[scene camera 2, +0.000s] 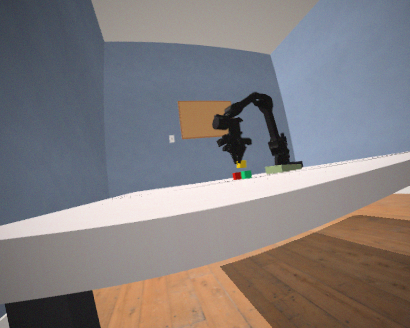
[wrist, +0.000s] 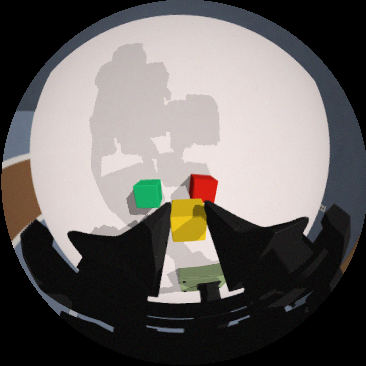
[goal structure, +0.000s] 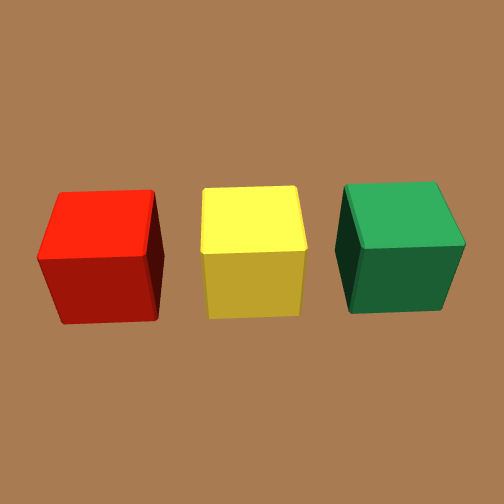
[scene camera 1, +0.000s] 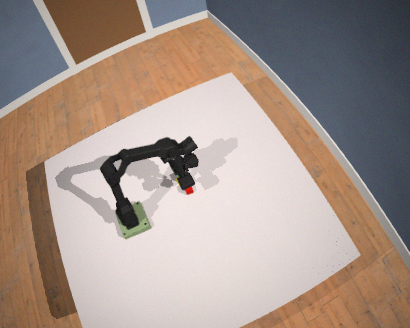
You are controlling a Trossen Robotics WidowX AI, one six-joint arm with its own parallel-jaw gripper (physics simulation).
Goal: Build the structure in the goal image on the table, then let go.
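Places are measured from the arm's base along level axes (x left, y back, z up), in millimetres.
Where they show: gripper, fingertip midpoint: [scene camera 2: 237,163] [wrist: 187,205]; arm's base at its link origin: [scene camera 2: 281,165] [wrist: 207,284] [scene camera 1: 131,221].
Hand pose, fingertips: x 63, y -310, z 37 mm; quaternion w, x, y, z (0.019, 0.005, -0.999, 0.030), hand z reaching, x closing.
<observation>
Things, the pixels of their centre, and the offset from my fingertips. Level surfaces: height alone.
- yellow cube at the middle of its body: [wrist: 187,219] [scene camera 2: 241,164] dx -1, dy +19, dz -4 mm
- red cube at the middle of its body: [wrist: 201,187] [scene camera 1: 188,189] [scene camera 2: 237,176] dx -26, dy +2, dz -56 mm
- green cube at the middle of its body: [wrist: 148,192] [scene camera 2: 246,174] dx +52, dy +7, dz -56 mm
- white table at its surface level: dz -72 mm
A yellow cube [scene camera 1: 178,181] [scene camera 2: 242,164] [wrist: 188,229] is held between the fingertips of my gripper [scene camera 2: 239,162] [wrist: 187,205], clear of the table. My gripper is shut on it. A red cube [scene camera 1: 189,190] [scene camera 2: 236,176] [wrist: 203,188] and a green cube [scene camera 2: 246,174] [wrist: 148,194] sit on the table below. In the wrist view a gap shows between them, green to the left and red to the right, with the yellow cube between and nearer the camera. In scene camera 1 the gripper hides most of the yellow and green cubes.
The arm stands on a pale green base [scene camera 1: 143,223] [scene camera 2: 276,169] [wrist: 200,272] on the white table [scene camera 1: 225,260] [scene camera 2: 125,207] [wrist: 270,75]. The arm's shadow falls over the table around the cubes.
</observation>
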